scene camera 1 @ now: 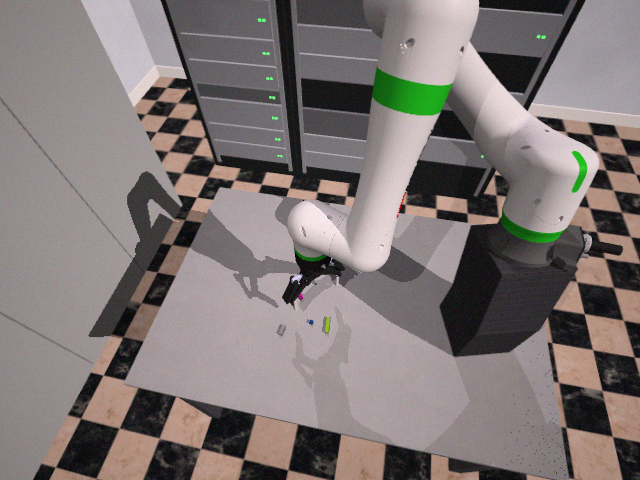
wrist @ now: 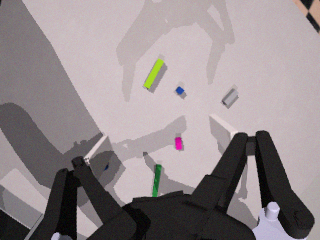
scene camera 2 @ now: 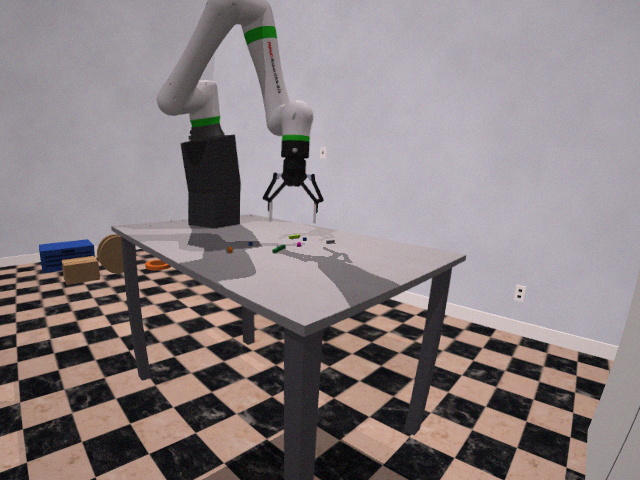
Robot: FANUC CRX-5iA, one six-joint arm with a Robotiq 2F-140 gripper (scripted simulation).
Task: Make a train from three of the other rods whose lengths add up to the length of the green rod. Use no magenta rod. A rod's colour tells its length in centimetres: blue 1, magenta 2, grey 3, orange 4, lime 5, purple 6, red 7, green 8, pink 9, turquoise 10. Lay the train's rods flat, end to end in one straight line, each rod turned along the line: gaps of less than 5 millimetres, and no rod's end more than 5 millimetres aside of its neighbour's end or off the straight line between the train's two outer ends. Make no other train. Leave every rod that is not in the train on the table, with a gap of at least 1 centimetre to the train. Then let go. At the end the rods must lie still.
My gripper shows in scene camera 1, in the wrist view and in scene camera 2 (292,222). One and the same spot on my gripper: (wrist: 280,205) is (scene camera 1: 297,284).
